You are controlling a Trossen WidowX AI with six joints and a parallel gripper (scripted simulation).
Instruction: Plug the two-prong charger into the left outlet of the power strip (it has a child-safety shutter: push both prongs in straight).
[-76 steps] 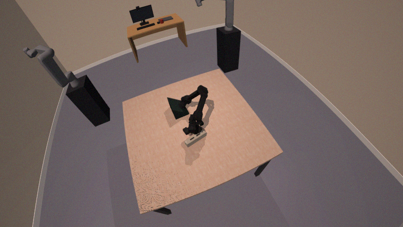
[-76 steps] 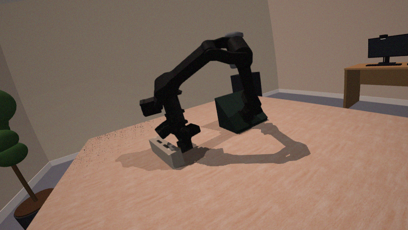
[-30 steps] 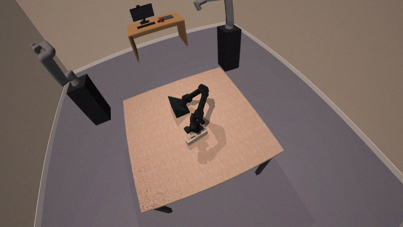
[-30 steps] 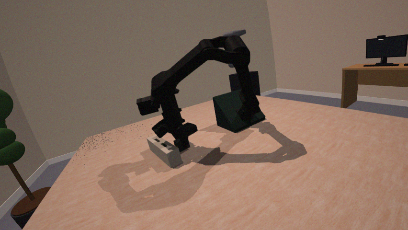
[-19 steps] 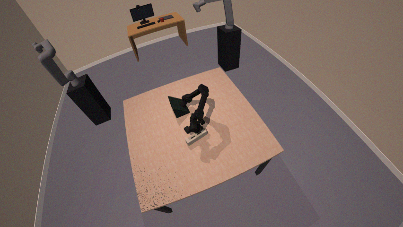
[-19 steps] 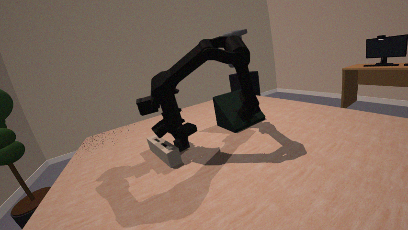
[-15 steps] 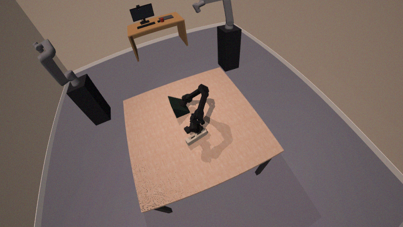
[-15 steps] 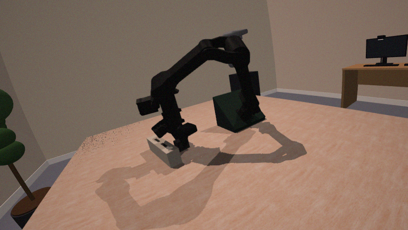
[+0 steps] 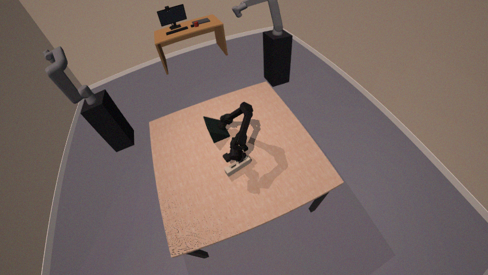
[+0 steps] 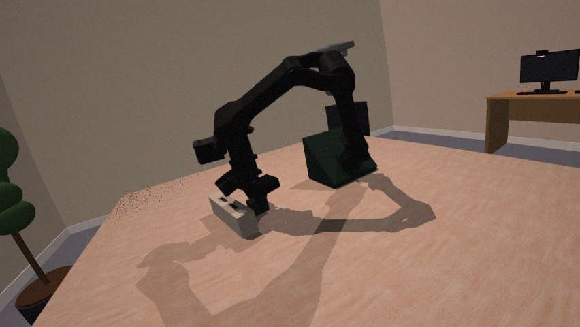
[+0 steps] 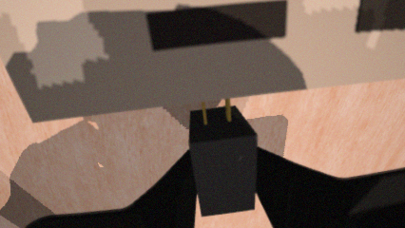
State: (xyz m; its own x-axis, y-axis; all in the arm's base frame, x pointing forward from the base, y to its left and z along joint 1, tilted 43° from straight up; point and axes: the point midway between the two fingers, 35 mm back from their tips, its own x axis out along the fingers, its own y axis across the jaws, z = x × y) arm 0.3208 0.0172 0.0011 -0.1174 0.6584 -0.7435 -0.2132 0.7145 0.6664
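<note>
My gripper tip is 2 cm short of the black two-prong charger and 1 cm below it.
</note>
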